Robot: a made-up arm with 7 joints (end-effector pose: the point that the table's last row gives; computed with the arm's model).
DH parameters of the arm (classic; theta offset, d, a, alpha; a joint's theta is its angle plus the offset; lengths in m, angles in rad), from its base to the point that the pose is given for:
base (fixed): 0 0 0 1.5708
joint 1: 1.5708 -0.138 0 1.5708
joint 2: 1.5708 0 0 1.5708
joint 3: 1.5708 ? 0 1.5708
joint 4: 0 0 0 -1.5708
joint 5: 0 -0.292 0 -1.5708
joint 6: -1.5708 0 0 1.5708
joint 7: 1.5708 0 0 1.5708
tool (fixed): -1.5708 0 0 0
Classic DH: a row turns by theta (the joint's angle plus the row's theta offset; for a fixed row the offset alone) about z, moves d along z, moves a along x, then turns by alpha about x.
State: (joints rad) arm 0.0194 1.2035 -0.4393 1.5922 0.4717 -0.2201 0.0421
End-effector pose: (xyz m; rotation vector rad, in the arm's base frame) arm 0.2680 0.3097 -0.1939 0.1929 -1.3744 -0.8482
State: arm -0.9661 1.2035 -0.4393 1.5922 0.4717 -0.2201 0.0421
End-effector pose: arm -0.0136 0.3097 -0.3306 -0.2141 -0.4473 -0.7763
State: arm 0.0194 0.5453 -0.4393 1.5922 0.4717 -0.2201 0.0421
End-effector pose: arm 0.2693 0.1521 -0.2574 -0.3245 -1.5830 -0.3699
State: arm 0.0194 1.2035 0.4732 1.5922 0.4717 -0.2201 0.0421
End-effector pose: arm 0.2590 0.4021 0.0460 0.8208 -2.0540 -0.4856
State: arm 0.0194 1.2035 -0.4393 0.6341 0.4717 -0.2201 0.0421
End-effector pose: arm 0.1612 0.5533 -0.2355 0.8272 -0.7130 -0.4125
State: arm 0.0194 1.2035 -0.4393 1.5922 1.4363 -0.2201 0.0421
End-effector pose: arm 0.2680 0.3097 -0.1939 -0.3025 -1.3812 0.0775
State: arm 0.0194 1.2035 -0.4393 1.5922 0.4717 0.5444 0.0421
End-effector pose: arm 0.2680 0.3097 -0.1939 0.4420 -0.6580 -0.6450
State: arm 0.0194 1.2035 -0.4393 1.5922 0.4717 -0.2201 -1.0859
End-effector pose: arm 0.2680 0.3097 -0.1939 1.0487 -1.7187 0.0190
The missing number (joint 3, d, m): -0.238
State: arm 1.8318 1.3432 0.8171 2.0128 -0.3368 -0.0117 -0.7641
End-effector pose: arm -0.2031 0.2916 0.1327 -1.0831 0.7262 -1.0991
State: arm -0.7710 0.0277 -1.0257 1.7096 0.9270 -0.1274 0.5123
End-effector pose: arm -0.0349 -0.1037 -0.2511 -1.7342 -0.5651 0.4118
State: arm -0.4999 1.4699 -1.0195 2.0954 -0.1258 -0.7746 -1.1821
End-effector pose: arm 0.0091 0.2076 -0.2595 -0.1708 -1.6254 -0.5052
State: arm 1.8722 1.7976 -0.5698 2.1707 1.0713 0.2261 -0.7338
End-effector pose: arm 0.0450 0.2385 0.2265 1.1174 -2.7808 0.2872
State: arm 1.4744 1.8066 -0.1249 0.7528 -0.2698 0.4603 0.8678
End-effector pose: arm -0.0618 0.5824 0.2050 1.0971 -1.0303 0.4425
